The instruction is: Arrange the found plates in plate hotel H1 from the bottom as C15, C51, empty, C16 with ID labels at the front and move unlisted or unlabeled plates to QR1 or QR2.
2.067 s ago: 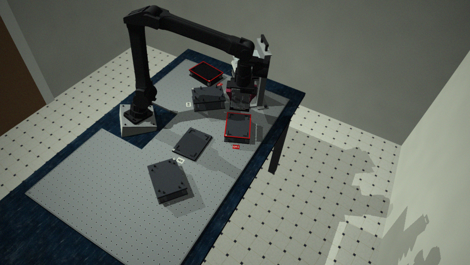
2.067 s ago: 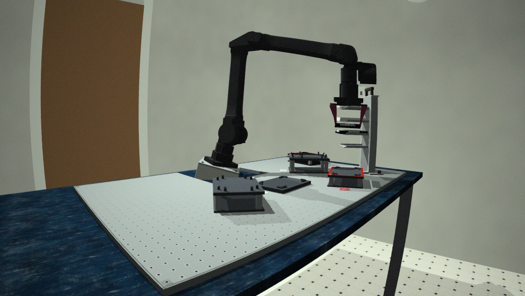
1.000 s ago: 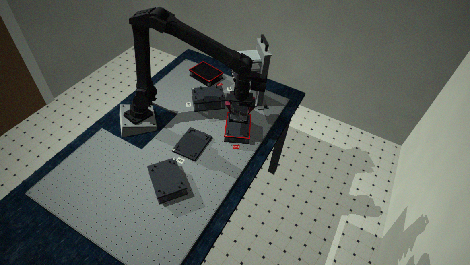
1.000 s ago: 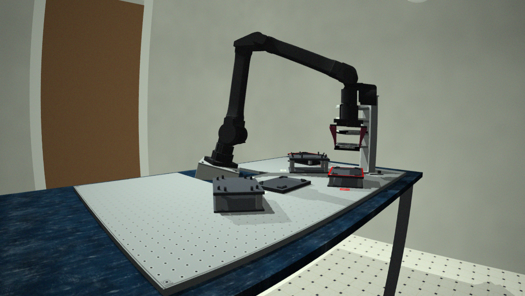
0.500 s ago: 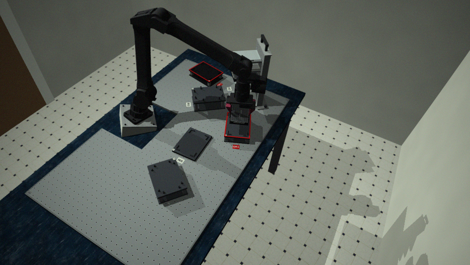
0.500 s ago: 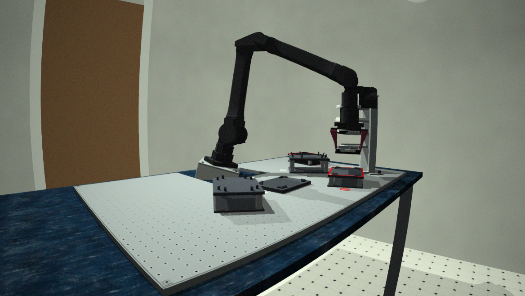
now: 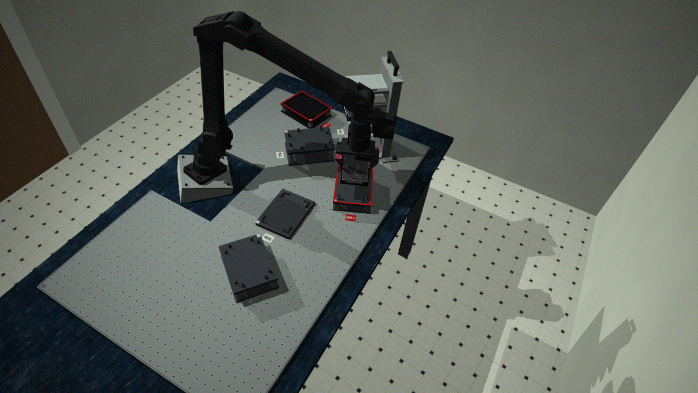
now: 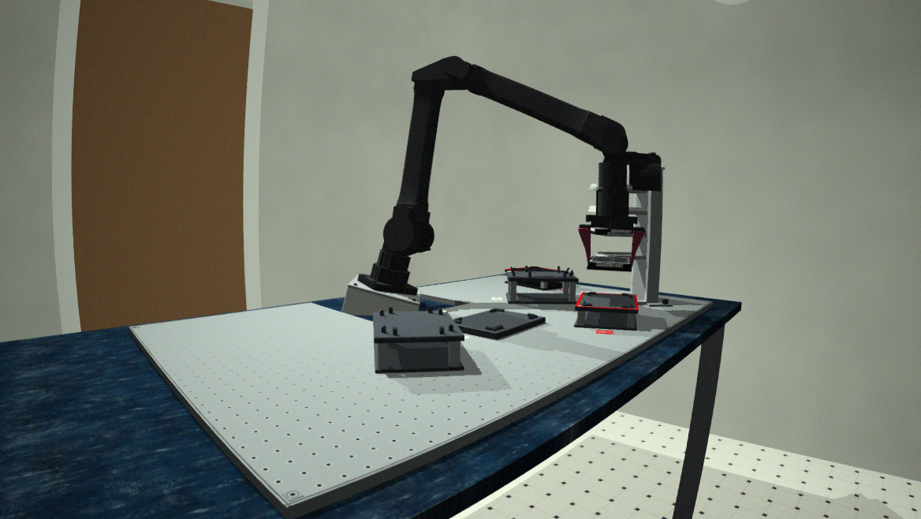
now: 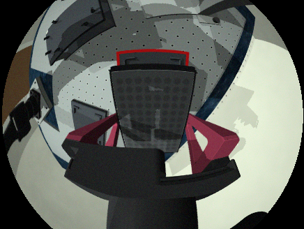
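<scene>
The quarantine nest QR1 lies 80 mm below my hand. From my hand the other things lie so: N6 label: 310 mm to the right, 120 mm below, 100 mm behind; then raised regrip nest RG: 240 mm behind, 70 mm to the left, 60 mm below; then plate hotel H1: 260 mm to the left, 60 mm behind, 40 mm above.
</scene>
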